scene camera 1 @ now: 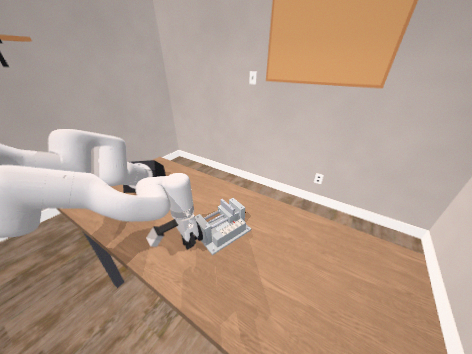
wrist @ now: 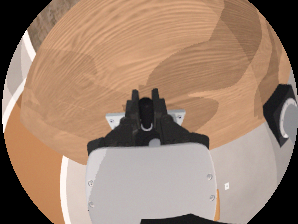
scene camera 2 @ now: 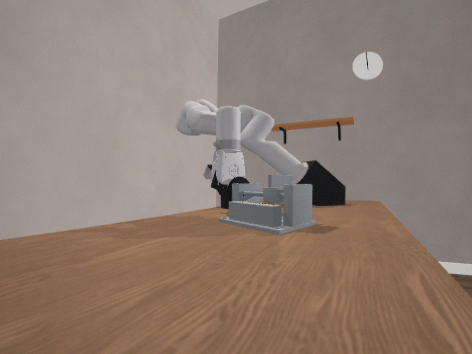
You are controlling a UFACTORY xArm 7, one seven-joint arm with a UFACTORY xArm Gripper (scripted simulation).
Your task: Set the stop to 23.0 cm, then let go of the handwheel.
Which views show the gripper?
Scene camera 1, the wrist view and scene camera 2: all of them.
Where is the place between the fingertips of the gripper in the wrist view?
145, 97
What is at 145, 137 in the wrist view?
A black handwheel.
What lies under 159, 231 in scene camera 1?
The gripper.
